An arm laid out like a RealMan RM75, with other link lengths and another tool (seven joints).
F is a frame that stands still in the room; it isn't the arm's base.
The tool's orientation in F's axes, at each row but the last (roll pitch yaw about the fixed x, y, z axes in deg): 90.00, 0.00, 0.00; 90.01, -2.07, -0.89; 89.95, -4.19, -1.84; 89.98, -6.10, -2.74; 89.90, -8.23, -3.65; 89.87, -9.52, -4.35; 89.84, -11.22, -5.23; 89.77, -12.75, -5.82; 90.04, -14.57, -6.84
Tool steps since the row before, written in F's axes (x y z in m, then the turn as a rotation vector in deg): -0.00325, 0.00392, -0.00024, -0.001, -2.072, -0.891; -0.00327, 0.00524, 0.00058, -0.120, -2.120, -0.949; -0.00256, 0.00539, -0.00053, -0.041, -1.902, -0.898; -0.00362, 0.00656, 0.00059, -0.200, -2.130, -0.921; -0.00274, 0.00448, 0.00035, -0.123, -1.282, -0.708; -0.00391, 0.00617, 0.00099, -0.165, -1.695, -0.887; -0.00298, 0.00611, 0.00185, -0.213, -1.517, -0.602; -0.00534, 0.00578, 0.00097, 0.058, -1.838, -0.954; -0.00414, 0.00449, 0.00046, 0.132, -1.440, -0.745
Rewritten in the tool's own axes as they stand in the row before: -0.00325, -0.00024, -0.00392, -0.001, -0.891, 2.072; -0.00333, 0.00070, -0.00519, -0.121, -0.945, 2.122; -0.00276, -0.00032, -0.00531, -0.046, -0.899, 1.902; -0.00384, 0.00101, -0.00638, -0.195, -0.906, 2.137; -0.00294, 0.00079, -0.00430, -0.142, -0.697, 1.286; -0.00414, 0.00171, -0.00585, -0.182, -0.873, 1.701; -0.00310, 0.00252, -0.00581, -0.190, -0.580, 1.528; -0.00554, 0.00227, -0.00520, 0.028, -0.992, 1.819; -0.00438, 0.00161, -0.00397, 0.105, -0.796, 1.415
